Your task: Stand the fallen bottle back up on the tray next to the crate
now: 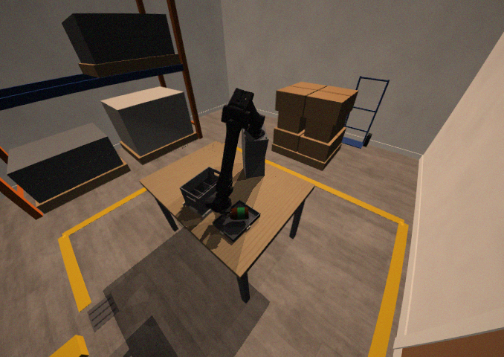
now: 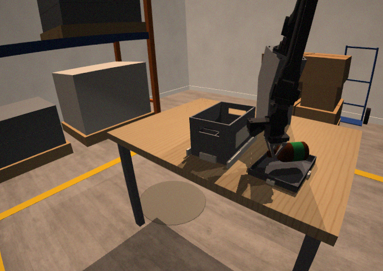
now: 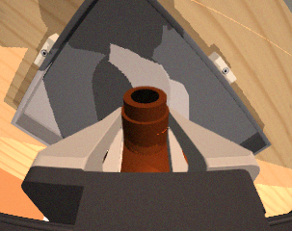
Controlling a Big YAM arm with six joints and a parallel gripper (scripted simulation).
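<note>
Right now my hand is 4 cm past the brown bottle and 3 cm to the right of it. The rest, counted from my hand: tray: 6 cm below, 5 cm behind, 3 cm to the left; dark crate: 26 cm to the right, 1 cm above.
</note>
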